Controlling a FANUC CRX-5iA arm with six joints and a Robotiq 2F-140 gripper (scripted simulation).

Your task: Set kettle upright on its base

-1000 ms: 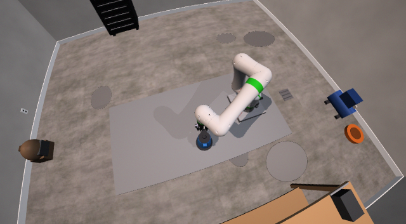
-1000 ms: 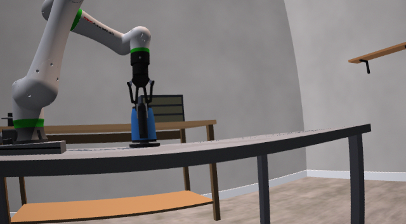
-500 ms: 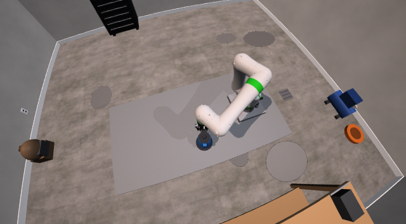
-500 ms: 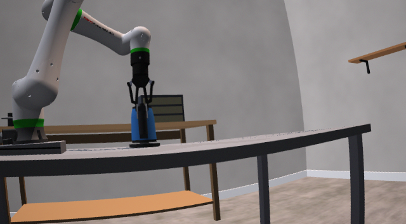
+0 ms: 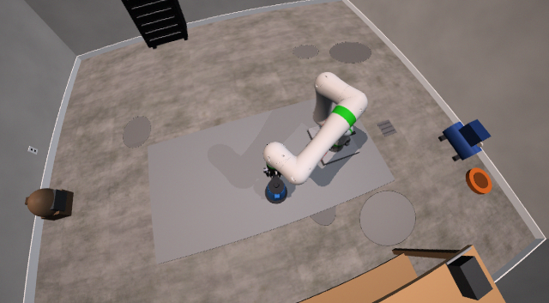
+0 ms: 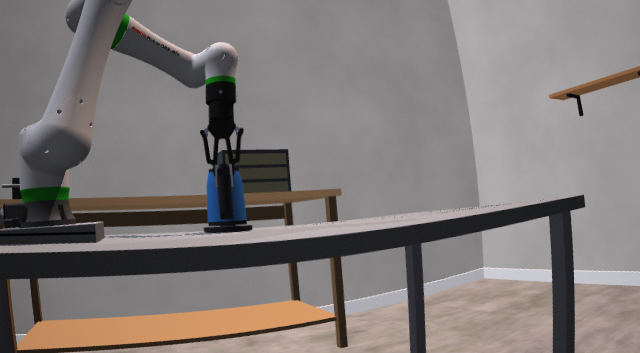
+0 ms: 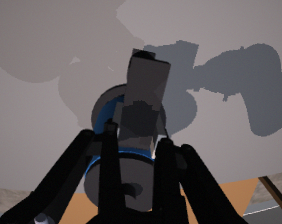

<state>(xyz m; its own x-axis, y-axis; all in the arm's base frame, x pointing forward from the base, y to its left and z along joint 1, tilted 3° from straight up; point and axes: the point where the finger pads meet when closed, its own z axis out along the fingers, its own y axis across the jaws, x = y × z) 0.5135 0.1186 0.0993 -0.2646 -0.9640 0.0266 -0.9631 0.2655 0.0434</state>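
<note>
Right now my hand is 5 cm above the blue kettle, 3 cm to the right of it and 1 cm short of it. The rest, counted from my hand: round black base: 15 cm below, 7 cm to the left, 2 cm ahead.
</note>
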